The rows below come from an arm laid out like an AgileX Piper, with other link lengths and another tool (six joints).
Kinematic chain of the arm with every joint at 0, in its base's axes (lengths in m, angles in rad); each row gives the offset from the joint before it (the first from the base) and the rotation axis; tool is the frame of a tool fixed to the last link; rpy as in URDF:
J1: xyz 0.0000 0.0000 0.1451 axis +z
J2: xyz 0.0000 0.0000 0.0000 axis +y
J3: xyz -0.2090 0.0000 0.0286 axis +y
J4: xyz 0.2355 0.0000 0.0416 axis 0.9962 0 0.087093
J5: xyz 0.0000 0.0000 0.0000 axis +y
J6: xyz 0.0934 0.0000 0.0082 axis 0.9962 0 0.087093
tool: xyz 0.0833 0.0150 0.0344 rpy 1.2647 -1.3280 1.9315
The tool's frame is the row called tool.
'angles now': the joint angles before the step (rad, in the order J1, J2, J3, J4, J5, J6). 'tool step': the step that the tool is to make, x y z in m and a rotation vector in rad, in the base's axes. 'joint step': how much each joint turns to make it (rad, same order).
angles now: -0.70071 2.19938 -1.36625 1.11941 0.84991 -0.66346
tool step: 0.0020 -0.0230 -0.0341 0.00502 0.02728 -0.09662
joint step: -0.02107 0.11996 -0.05503 0.05362 -0.07485 -0.01529
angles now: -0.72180 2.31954 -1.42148 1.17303 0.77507 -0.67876
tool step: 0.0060 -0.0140 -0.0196 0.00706 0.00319 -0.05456
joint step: -0.00676 0.09207 -0.07059 0.03952 -0.03342 -0.00325
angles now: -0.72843 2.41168 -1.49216 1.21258 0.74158 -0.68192
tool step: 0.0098 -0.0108 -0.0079 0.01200 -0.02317 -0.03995
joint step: -0.00200 0.07049 -0.07659 0.04499 -0.00827 -0.00072
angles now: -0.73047 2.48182 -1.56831 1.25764 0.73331 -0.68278
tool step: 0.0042 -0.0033 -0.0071 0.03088 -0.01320 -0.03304
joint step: -0.00011 0.04298 -0.03255 0.04581 0.00136 -0.00006
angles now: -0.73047 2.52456 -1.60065 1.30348 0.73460 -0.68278
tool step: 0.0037 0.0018 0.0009 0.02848 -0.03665 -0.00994
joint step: 0.00012 0.01638 -0.00394 0.06663 0.02185 -0.03910
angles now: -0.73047 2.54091 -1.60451 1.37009 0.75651 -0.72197
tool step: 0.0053 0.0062 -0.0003 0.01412 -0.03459 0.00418
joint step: 0.01247 0.01631 0.00025 0.06577 0.01410 -0.05203
